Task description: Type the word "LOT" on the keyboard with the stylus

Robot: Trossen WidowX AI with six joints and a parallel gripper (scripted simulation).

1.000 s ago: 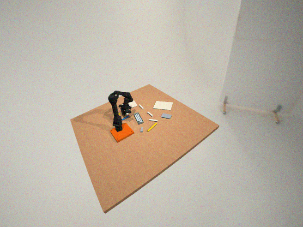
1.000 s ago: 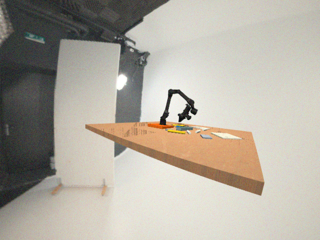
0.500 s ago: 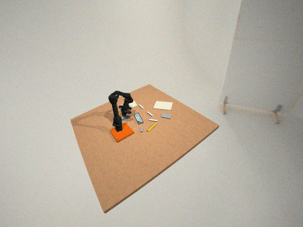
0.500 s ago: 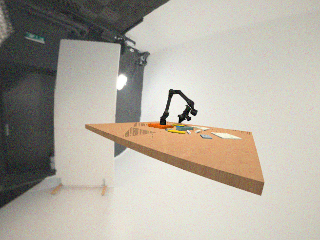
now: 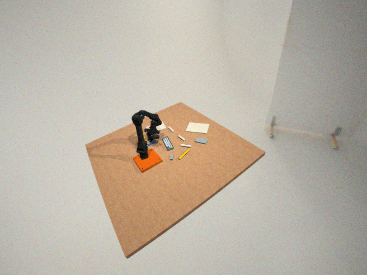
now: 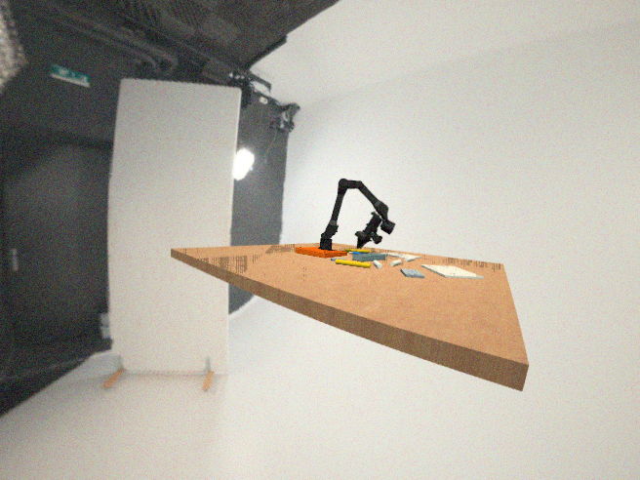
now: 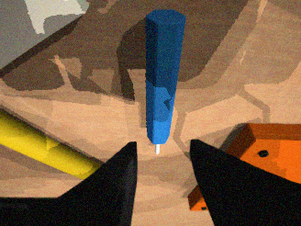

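Right now my gripper tip is 2 cm past the blue stylus and 3 cm above it. From my gripper tip the other things lie so: small grey block: 11 cm ahead, 28 cm to the right, 3 cm below; yellow stick: 22 cm ahead, 31 cm to the right, 3 cm below; cream pad: 52 cm ahead, 3 cm to the right, 3 cm below.
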